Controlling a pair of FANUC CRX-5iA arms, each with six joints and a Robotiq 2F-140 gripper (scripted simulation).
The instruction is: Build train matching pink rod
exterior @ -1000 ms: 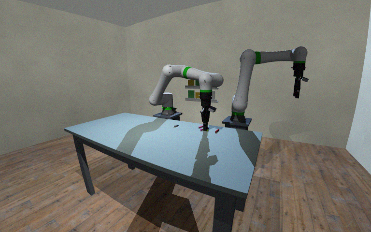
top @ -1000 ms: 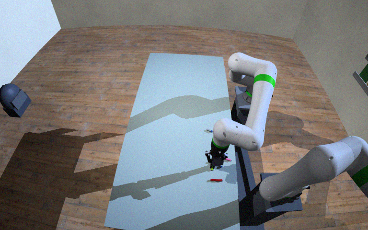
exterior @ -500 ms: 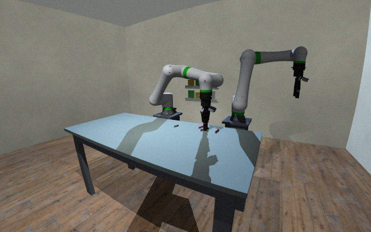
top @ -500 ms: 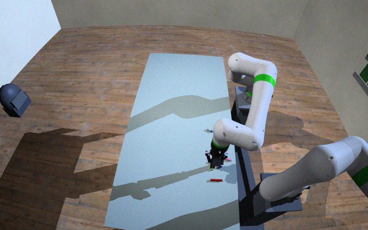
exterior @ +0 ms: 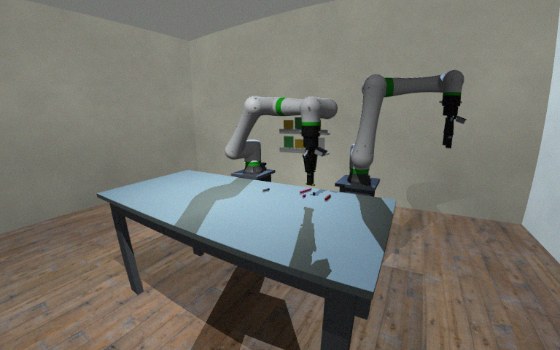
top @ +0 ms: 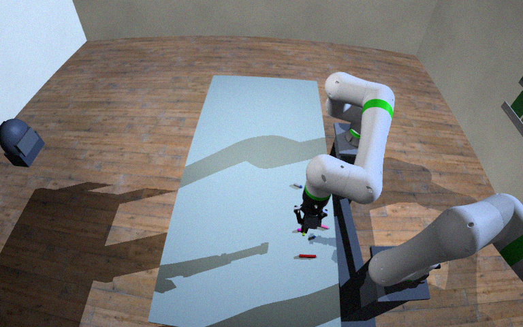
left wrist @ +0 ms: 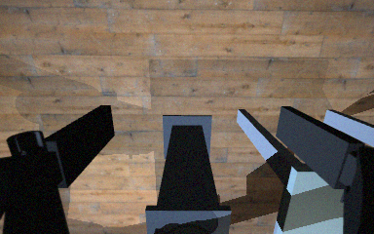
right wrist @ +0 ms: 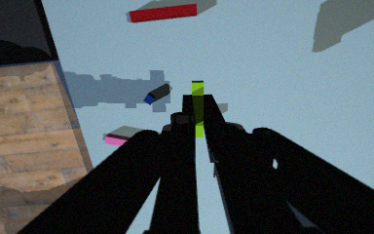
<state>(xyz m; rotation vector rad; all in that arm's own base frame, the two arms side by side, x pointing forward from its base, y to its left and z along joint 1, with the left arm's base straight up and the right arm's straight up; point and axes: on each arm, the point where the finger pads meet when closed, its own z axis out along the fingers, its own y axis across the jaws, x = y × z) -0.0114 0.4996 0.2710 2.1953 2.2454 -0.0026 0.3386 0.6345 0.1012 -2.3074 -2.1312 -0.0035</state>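
Right now the grey rod is 10 mm behind my right hand, 270 mm to the right of it and 100 mm below it. Also, from my right hand: red rod (10 mm behind, 90 mm to the left, 100 mm below); magenta rod (30 mm to the right, 100 mm below); lime rod (30 mm below).
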